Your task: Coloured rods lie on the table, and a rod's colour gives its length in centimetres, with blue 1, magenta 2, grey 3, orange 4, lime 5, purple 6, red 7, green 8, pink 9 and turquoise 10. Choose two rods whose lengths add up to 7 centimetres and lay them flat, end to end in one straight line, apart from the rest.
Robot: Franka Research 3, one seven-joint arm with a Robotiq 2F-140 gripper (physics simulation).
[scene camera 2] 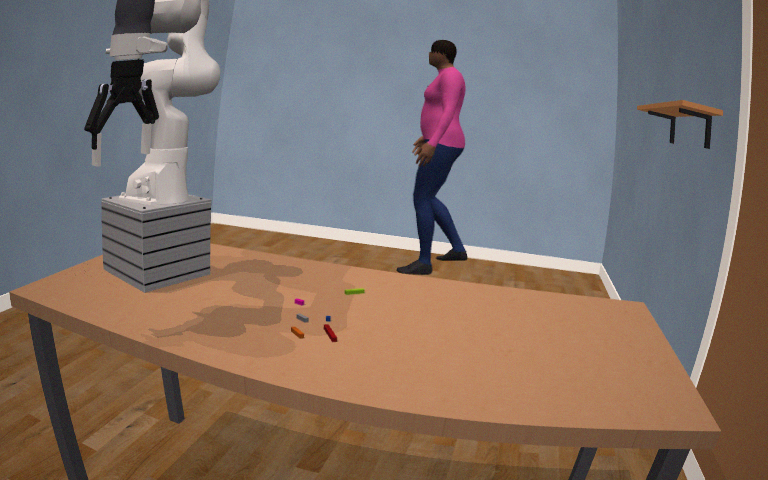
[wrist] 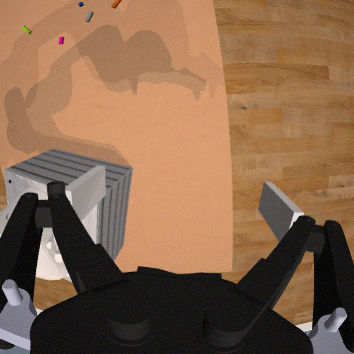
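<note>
My gripper [scene camera 2: 121, 148] [wrist: 183, 188] is open and empty, high above the table at its robot-base end, well away from the rods. A magenta rod [scene camera 2: 299, 301] [wrist: 61, 40], a grey rod [scene camera 2: 302, 318] [wrist: 89, 16], an orange rod [scene camera 2: 297, 332] [wrist: 116, 3] and a blue rod [scene camera 2: 327, 318] [wrist: 81, 4] lie flat and apart in a loose group. A red rod [scene camera 2: 330, 332] lies beside the orange and blue ones in the scene view. A lime rod [scene camera 2: 354, 291] [wrist: 27, 30] lies flat, off to one side of the group.
The wooden table [scene camera 2: 509, 362] [wrist: 175, 150] carries the striped grey base block [scene camera 2: 169, 243] [wrist: 112, 200] under the arm. A person [scene camera 2: 444, 107] in a pink top stands behind the table. A small shelf [scene camera 2: 682, 107] hangs on the right wall. Arm shadows fall across part of the table.
</note>
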